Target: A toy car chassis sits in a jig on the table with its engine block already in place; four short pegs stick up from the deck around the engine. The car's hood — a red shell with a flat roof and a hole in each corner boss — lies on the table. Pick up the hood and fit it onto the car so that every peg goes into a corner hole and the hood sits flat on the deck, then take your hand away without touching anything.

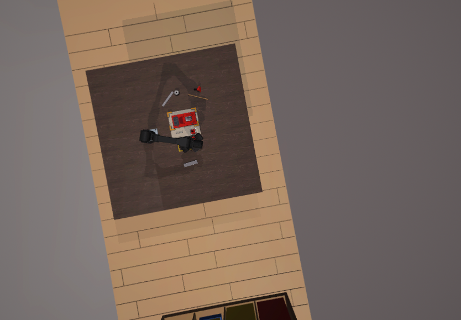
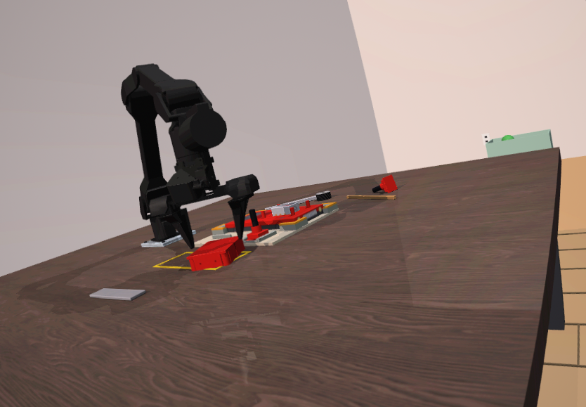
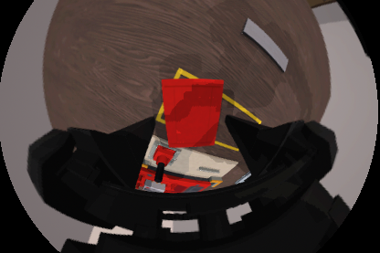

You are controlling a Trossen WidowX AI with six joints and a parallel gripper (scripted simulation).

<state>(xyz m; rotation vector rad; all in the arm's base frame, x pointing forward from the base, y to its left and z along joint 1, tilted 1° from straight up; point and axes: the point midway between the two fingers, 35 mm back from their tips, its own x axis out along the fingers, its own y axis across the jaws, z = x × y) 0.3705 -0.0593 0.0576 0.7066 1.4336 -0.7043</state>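
Right now the red hood is 1 cm below my gripper tip. From my gripper tip the other things lie so: cream jig plate 18 cm to the left, 9 cm behind, 2 cm below; wooden stick 40 cm to the left, 3 cm ahead, 2 cm below; grey engine block 21 cm to the left, 5 cm behind.
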